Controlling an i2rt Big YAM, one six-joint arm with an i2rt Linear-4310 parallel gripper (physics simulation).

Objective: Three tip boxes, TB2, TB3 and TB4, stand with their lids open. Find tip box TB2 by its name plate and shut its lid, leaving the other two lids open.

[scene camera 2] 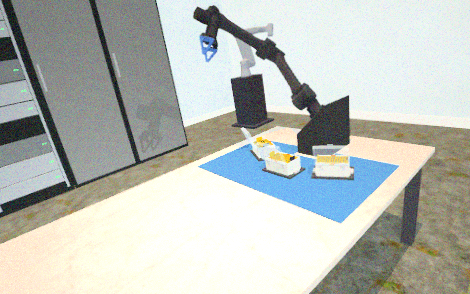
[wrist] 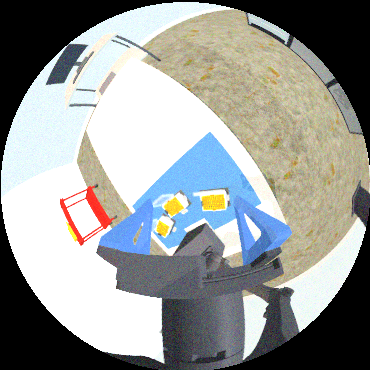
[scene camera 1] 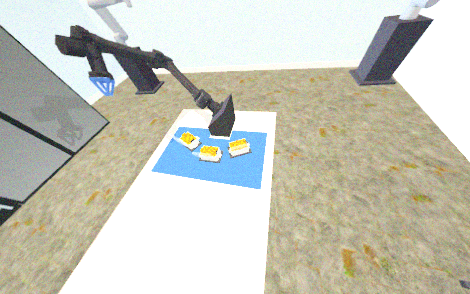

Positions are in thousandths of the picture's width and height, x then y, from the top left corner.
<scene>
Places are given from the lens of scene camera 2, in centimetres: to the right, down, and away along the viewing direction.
clear lid (scene camera 2: 701, 529): 34, 3, 94
</scene>
